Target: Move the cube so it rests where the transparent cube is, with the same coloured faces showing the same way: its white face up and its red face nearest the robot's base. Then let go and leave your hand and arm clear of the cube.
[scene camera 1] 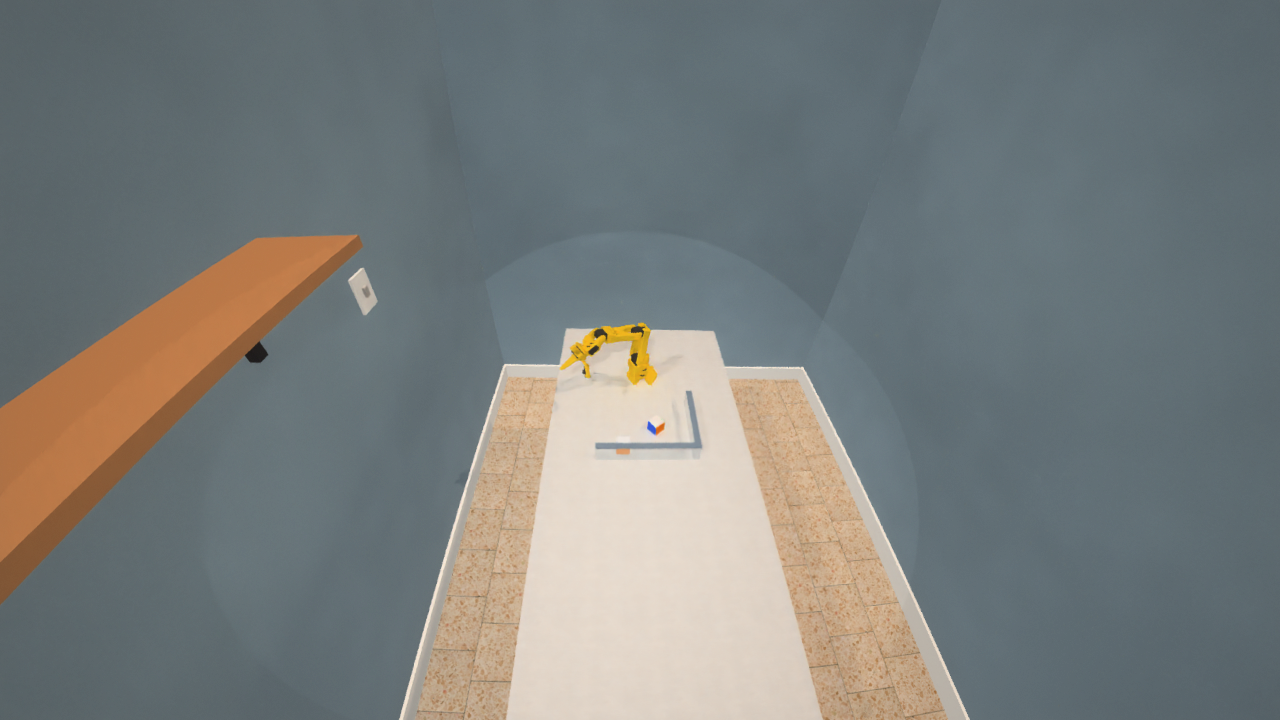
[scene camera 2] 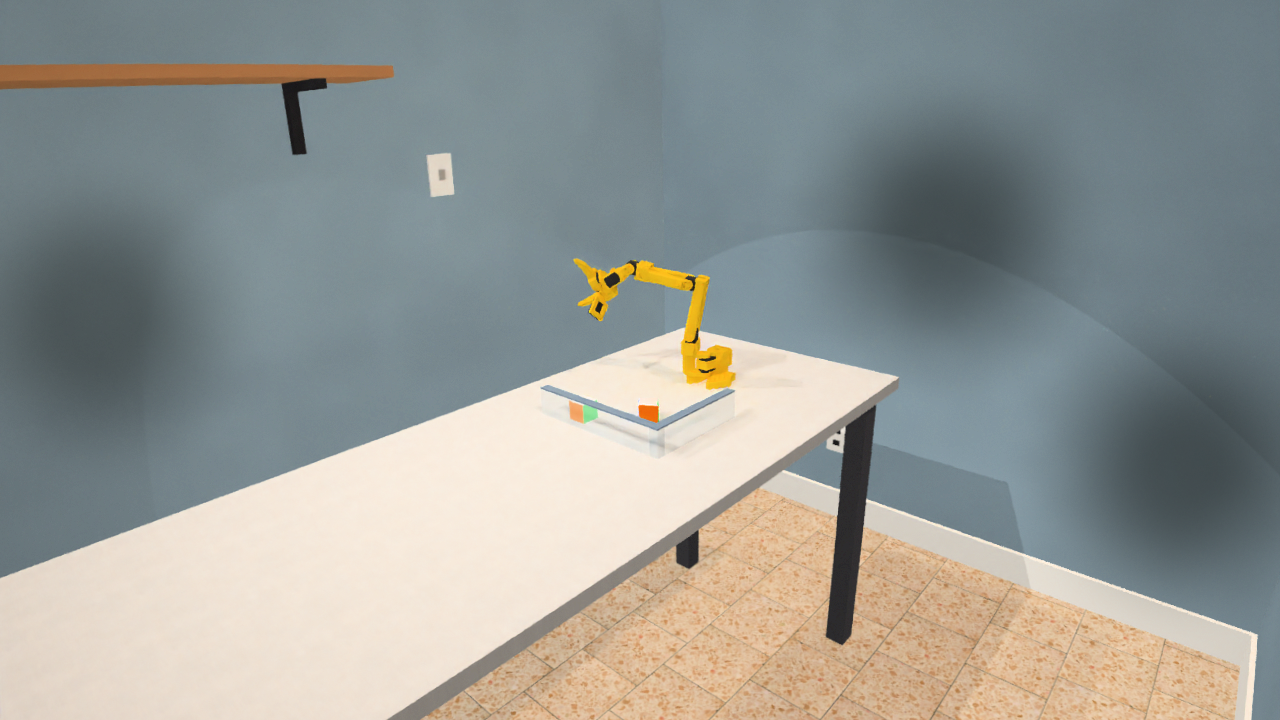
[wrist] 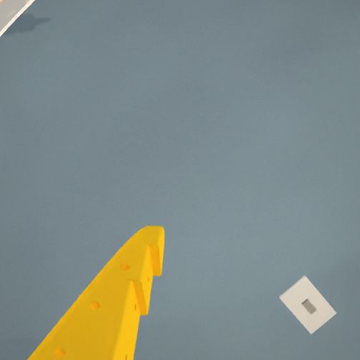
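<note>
The solid cube (scene camera 1: 656, 425) (scene camera 2: 648, 412) sits on the table inside the corner of an L-shaped low wall. In scene camera 1 its white face is up, with a blue face front left and an orange-red face front right. The paler transparent cube (scene camera 1: 622, 450) (scene camera 2: 582, 411) stands to its left in scene camera 1, close to the long wall and partly seen through it; orange and green faces show in scene camera 2. My gripper (scene camera 1: 575, 371) (scene camera 2: 581, 284) is open and empty, raised well above the table and far from both cubes. The wrist view shows one notched jaw and neither cube.
The L-shaped low wall (scene camera 1: 648, 445) (scene camera 2: 698, 408) has clear sides and a blue-grey top edge. It runs along two sides of the cube area on the white table (scene camera 1: 657, 573) (scene camera 2: 358, 555). An orange shelf (scene camera 1: 179, 358) (scene camera 2: 196, 75) and a switch plate (scene camera 1: 362, 291) (scene camera 2: 440, 174) (wrist: 308, 304) are on the wall.
</note>
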